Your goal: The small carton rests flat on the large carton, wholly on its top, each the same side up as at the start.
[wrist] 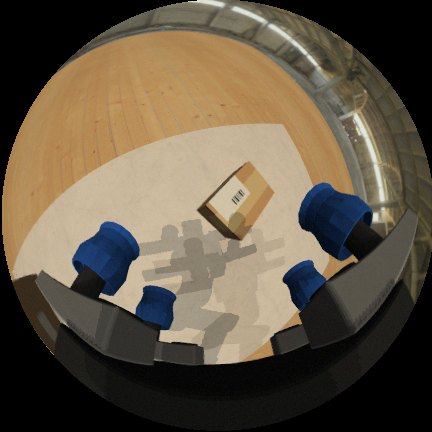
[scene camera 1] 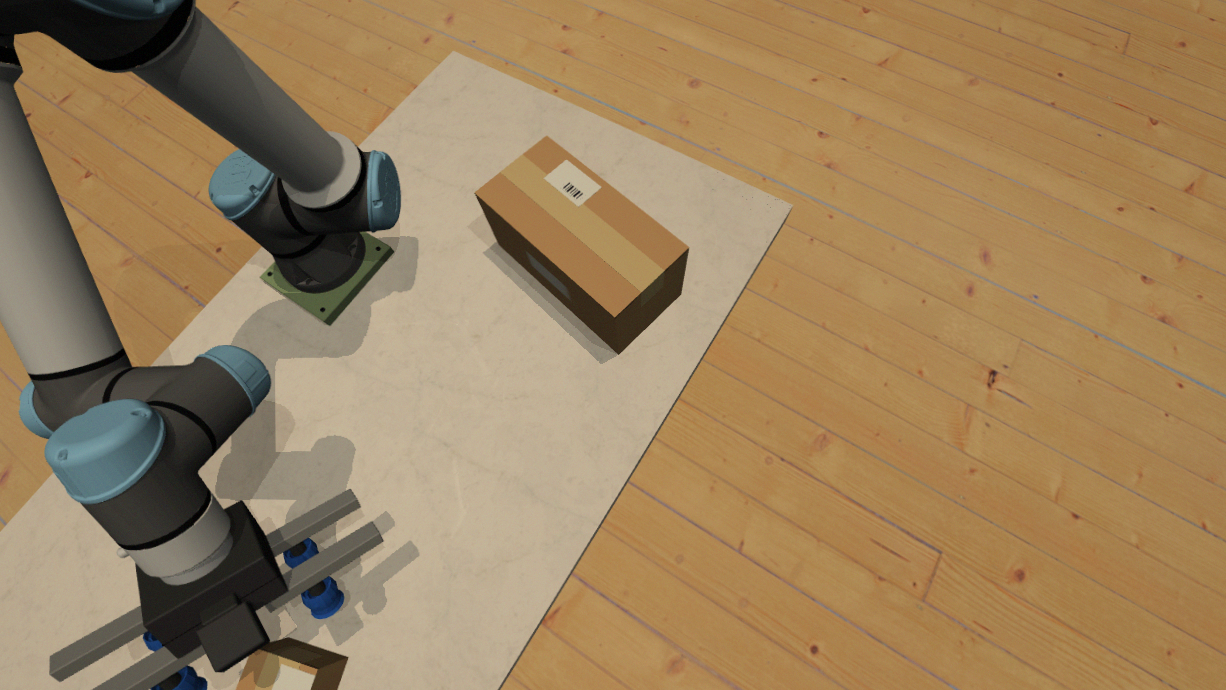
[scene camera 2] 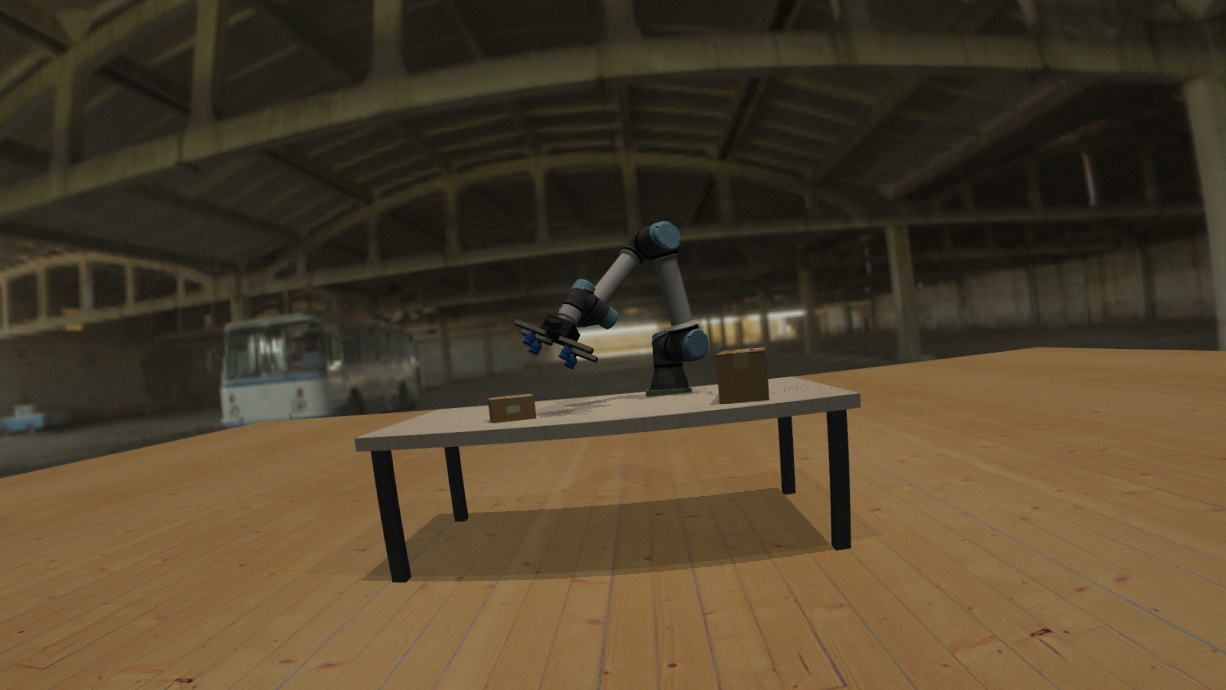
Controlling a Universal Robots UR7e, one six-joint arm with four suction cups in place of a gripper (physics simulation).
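Seen in the pictures: hand, its tool point: (wrist: 223,267) (scene camera 2: 548,355); arm's base, origin of its link: (scene camera 1: 325,257) (scene camera 2: 669,388).
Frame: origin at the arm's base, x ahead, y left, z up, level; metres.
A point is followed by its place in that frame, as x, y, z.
Observation:
The small carton (scene camera 1: 329,666) @[0.559, -0.357, 0.031] (scene camera 2: 523,409) @[0.578, -0.388, 0.017] (wrist: 258,199) @[0.541, -0.473, 0.059] lies flat on the table, its barcode label and tape facing up. It is cut off by the bottom edge of the scene camera 1 view. The large carton (scene camera 1: 583,229) @[0.386, 0.307, 0.137] (scene camera 2: 742,377) @[0.520, 0.314, 0.061] (wrist: 24,295) stands at the other end of the table, tape and label up; in the wrist view part of its dark side shows at the left rim. My gripper (scene camera 1: 238,617) @[0.501, -0.313, 0.184] (scene camera 2: 549,350) @[0.501, -0.313, 0.184] (wrist: 225,267) @[0.501, -0.313, 0.184] is open: its four blue suction cups touch nothing. It hangs tilted, well above the table near the small carton, with a gap between them.
The pale table (scene camera 1: 446,411) @[0.384, -0.027, -0.016] (scene camera 2: 617,423) @[0.700, -0.047, -0.028] (wrist: 175,170) @[0.660, -0.331, -0.016] bears both cartons and the arm's green base plate (scene camera 1: 330,310) @[0.103, -0.054, 0.006], which is beside the large carton. The table's long edge (scene camera 1: 633,467) @[0.664, 0.120, -0.017] runs past the large carton. Arm shadows fall near the small carton.

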